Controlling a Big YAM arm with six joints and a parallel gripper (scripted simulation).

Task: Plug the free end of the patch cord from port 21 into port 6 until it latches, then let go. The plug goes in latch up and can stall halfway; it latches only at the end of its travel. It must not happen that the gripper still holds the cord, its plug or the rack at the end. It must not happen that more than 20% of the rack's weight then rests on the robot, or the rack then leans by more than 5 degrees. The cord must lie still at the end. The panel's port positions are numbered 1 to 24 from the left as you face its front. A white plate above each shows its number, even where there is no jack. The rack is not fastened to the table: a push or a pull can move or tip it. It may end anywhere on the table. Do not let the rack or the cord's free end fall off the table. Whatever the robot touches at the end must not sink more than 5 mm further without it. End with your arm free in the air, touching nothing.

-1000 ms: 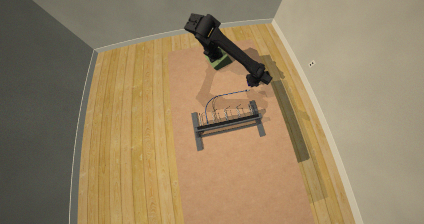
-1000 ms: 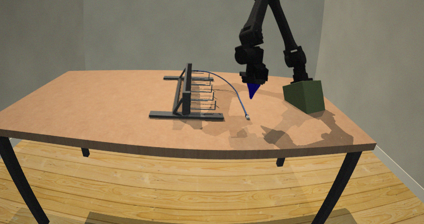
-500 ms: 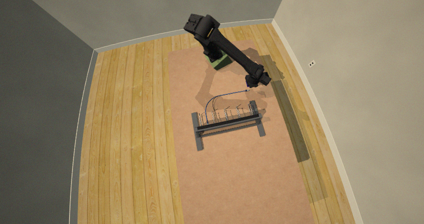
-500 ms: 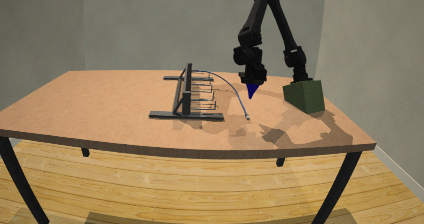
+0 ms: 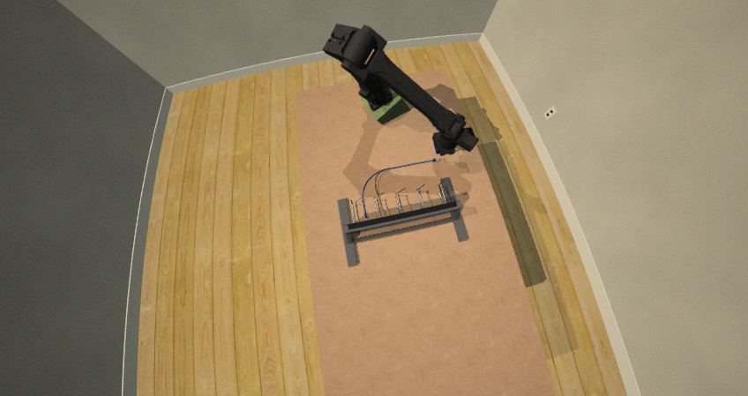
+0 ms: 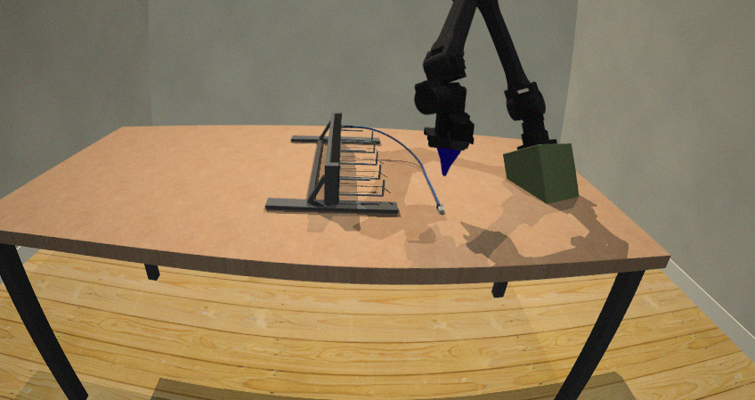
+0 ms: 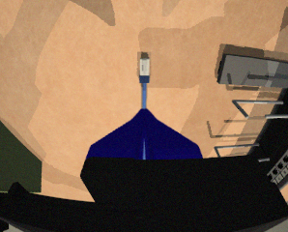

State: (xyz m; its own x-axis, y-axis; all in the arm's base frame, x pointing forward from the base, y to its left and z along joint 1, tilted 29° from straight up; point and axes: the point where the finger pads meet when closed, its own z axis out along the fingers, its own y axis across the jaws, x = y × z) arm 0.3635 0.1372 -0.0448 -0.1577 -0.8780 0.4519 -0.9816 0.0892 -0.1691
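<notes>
The plug lies 2 cm to the left of my hand and 8 cm below it.
</notes>
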